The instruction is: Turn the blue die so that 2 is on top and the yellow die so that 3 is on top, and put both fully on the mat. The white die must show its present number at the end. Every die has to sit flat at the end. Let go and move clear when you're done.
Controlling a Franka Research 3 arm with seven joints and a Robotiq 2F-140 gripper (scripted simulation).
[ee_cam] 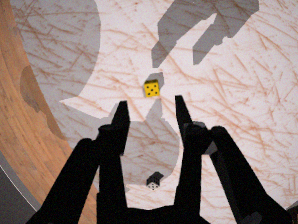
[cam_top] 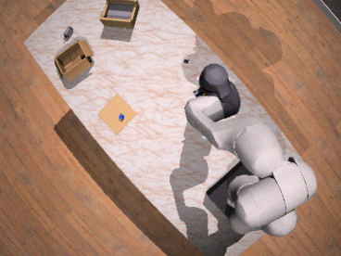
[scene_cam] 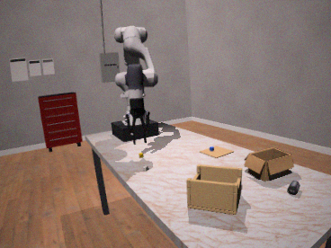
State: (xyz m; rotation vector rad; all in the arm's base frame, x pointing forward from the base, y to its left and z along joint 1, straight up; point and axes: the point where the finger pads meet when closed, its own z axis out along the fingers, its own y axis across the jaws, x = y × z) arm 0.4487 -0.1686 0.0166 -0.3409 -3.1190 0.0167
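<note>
My gripper is now 100 mm above the yellow die. The rest, counted from my hand: white die: 180 mm ahead, 100 mm below, 60 mm to the right; blue die: 360 mm to the left, 180 mm ahead, 100 mm below; tan mat: 370 mm to the left, 210 mm ahead, 110 mm below.
</note>
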